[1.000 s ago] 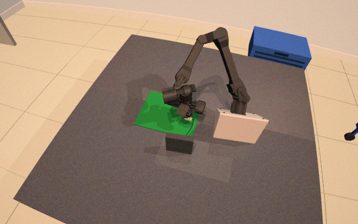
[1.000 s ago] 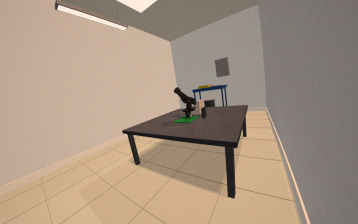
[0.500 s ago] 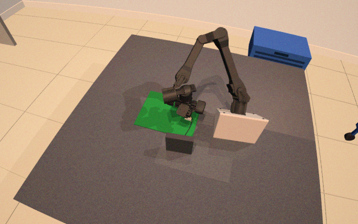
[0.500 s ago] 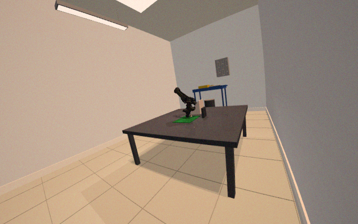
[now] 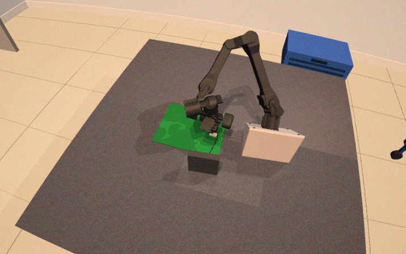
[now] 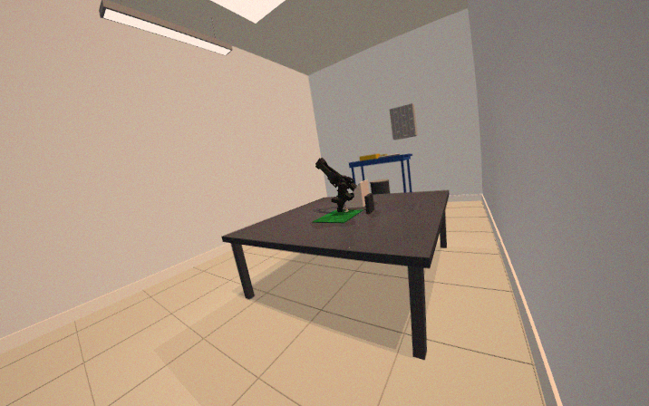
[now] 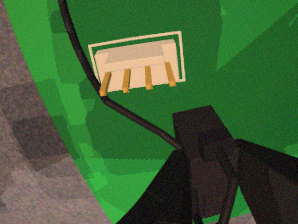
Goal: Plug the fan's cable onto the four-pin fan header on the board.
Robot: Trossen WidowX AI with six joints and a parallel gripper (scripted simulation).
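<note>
Right now my gripper tip is 90 mm short of the green board, 40 mm above it and 20 mm to the right of it. The rest, counted from my gripper tip: black plug (10 mm to the right); dark grey fan block (210 mm to the left, 30 mm above, 10 mm behind).
</note>
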